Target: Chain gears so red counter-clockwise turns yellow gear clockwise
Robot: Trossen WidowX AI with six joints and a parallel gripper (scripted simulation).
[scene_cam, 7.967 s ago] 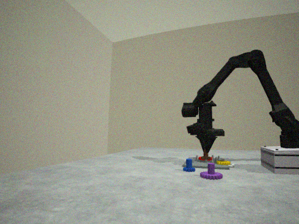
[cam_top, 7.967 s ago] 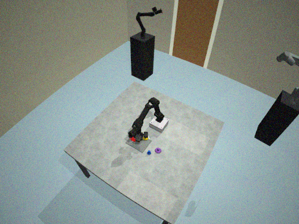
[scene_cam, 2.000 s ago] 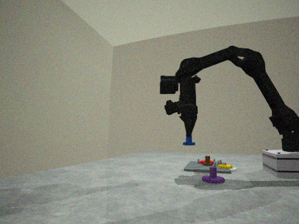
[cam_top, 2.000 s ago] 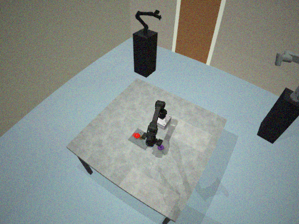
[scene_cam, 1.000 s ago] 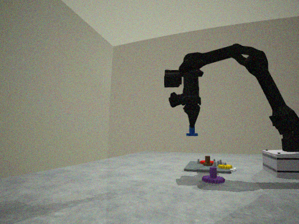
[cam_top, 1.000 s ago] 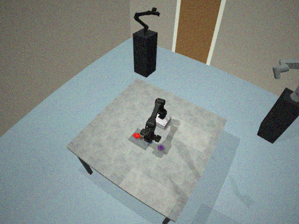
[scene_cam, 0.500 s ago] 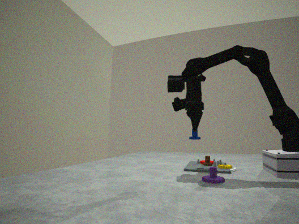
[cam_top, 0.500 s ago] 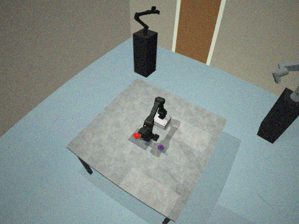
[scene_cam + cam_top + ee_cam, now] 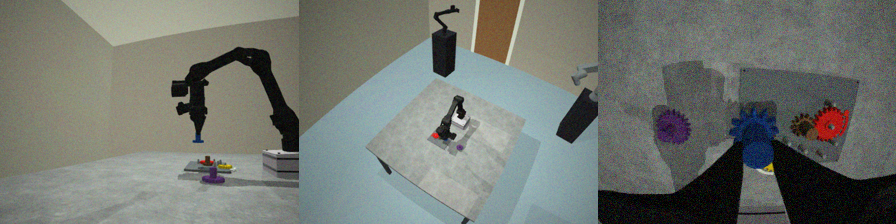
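My gripper tip is now 30 mm past the brown gear, 90 mm to the left of it and 110 mm above it. The rest, counted from my gripper tip: blue gear: 10 mm below; yellow gear: 100 mm behind, 60 mm to the right, 120 mm below; purple gear: 60 mm behind, 130 mm to the left, 120 mm below.
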